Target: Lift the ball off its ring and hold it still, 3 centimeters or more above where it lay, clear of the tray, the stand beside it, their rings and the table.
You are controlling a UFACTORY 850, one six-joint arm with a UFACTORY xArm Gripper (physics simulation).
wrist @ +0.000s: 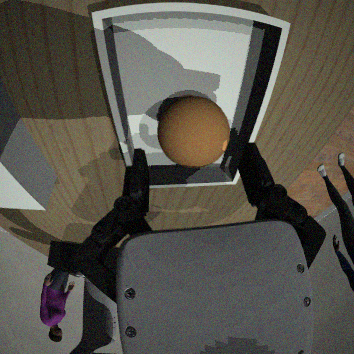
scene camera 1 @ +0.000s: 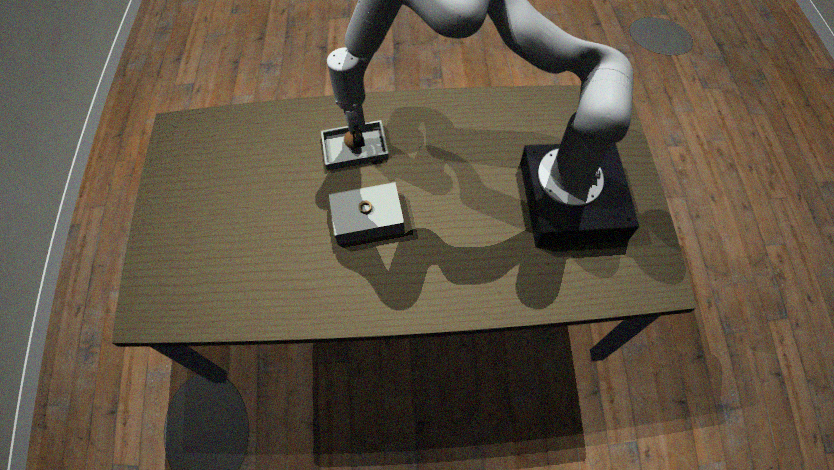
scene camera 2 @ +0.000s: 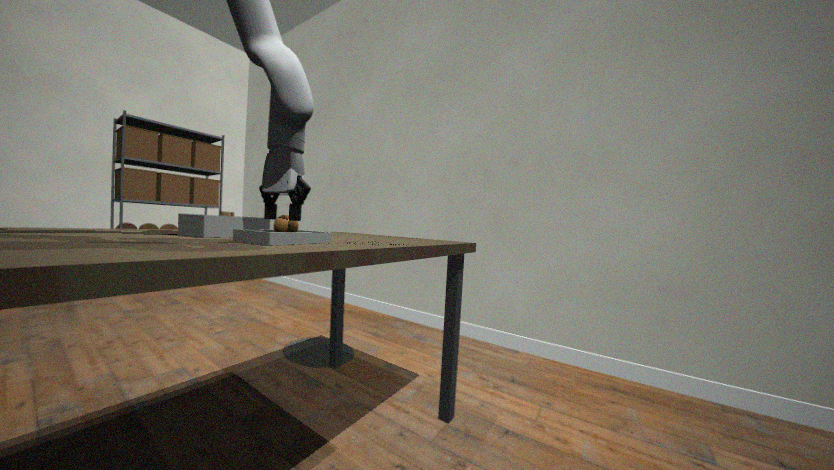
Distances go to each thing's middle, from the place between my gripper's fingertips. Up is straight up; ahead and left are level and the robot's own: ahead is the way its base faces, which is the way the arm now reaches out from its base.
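Orange ball (wrist: 193,131): my hand 10 mm short of it, 20 mm above it. Shallow tray (scene camera 1: 336,153): 10 mm ahead of my hand, 40 mm below. Stand (scene camera 1: 371,212): 240 mm to the left of my hand, 70 mm behind, 20 mm below. By their middles, of the things named here, the stand farthest from my hand.
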